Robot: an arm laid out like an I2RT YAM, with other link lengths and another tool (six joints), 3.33 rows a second.
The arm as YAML. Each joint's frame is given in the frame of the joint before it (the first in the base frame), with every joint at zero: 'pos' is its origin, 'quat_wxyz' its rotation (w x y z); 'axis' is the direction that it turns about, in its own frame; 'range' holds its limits. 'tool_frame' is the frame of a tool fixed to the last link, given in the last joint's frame.
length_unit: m
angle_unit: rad
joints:
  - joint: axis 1
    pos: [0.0, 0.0, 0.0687]
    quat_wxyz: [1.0, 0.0, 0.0, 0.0]
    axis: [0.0, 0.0, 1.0]
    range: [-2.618, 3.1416]
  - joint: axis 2
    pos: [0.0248, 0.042, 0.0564]
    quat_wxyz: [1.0, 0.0, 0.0, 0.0]
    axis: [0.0, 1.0, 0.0]
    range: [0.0, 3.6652]
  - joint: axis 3
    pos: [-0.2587, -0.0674, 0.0]
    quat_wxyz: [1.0, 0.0, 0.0, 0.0]
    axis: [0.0, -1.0, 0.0]
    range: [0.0, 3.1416]
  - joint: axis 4
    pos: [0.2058, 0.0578, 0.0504]
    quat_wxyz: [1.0, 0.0, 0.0, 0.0]
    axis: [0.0, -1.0, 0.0]
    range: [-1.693, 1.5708]
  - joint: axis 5
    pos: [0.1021, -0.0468, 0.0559]
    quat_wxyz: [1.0, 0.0, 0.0, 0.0]
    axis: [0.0, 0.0, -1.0]
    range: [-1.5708, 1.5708]
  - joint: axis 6
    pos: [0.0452, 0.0, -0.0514]
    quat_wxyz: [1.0, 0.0, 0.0, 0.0]
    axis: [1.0, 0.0, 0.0]
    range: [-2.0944, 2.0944]
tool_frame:
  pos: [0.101, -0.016, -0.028]
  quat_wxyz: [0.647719, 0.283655, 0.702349, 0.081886]
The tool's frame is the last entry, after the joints.
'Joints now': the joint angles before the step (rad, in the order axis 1, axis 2, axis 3, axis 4, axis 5, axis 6). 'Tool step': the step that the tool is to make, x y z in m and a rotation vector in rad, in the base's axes. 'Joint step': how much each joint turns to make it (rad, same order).
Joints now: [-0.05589, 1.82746, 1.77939, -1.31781, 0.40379, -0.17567]
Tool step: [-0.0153, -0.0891, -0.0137, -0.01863, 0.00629, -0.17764]
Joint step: [-0.26202, 0.05721, 0.00002, 0.09151, 0.00039, -0.09417]
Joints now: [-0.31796, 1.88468, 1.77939, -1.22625, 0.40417, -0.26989]
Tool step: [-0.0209, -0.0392, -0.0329, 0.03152, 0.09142, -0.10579]
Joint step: [-0.12321, 0.10156, -0.00049, 0.01316, 0.00115, -0.01945]
